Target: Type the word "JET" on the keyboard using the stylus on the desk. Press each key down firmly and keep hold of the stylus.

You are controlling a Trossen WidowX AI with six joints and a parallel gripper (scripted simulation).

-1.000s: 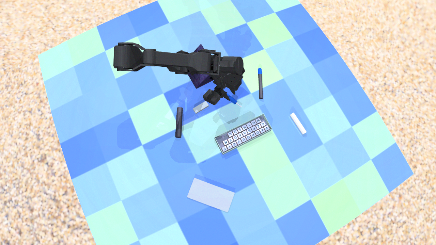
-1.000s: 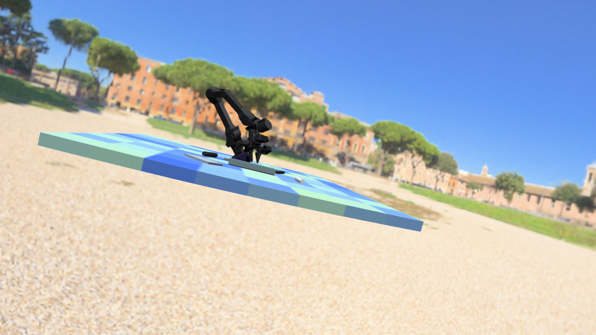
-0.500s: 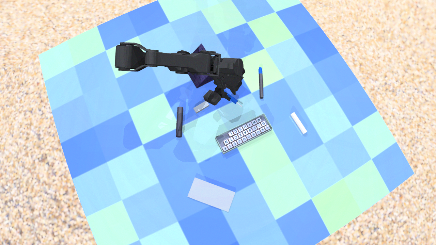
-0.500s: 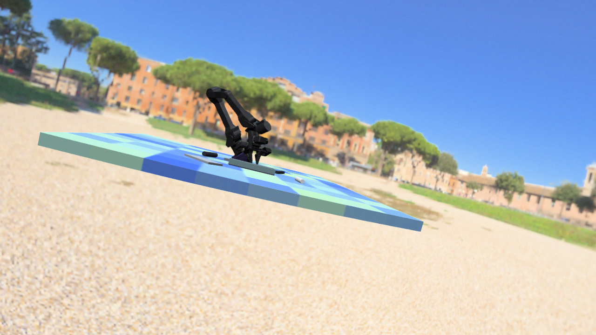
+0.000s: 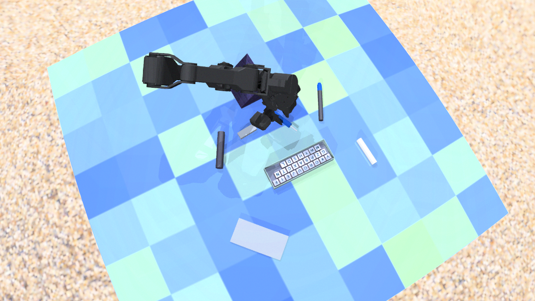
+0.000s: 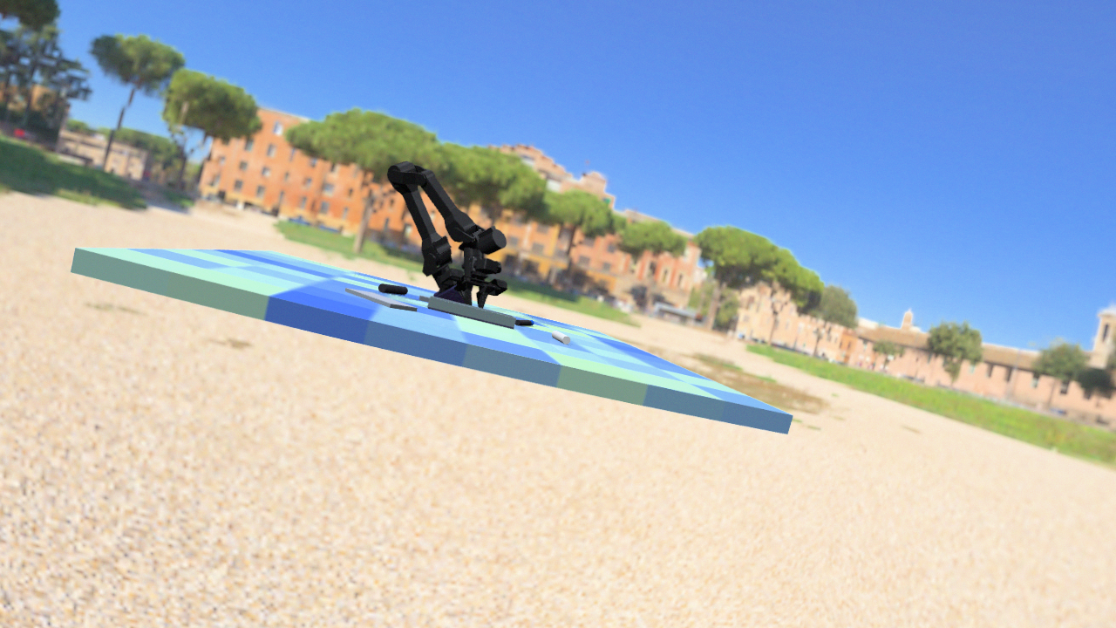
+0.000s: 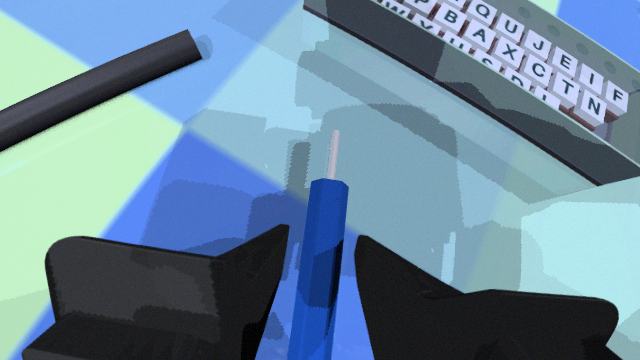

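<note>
My gripper tip is 130 mm to the left of the small grey block and 20 mm past it. Round my gripper tip: stylus (10 mm ahead); dark cylinder (230 mm to the right); pen with blue cap (160 mm to the left, 30 mm behind).
</note>
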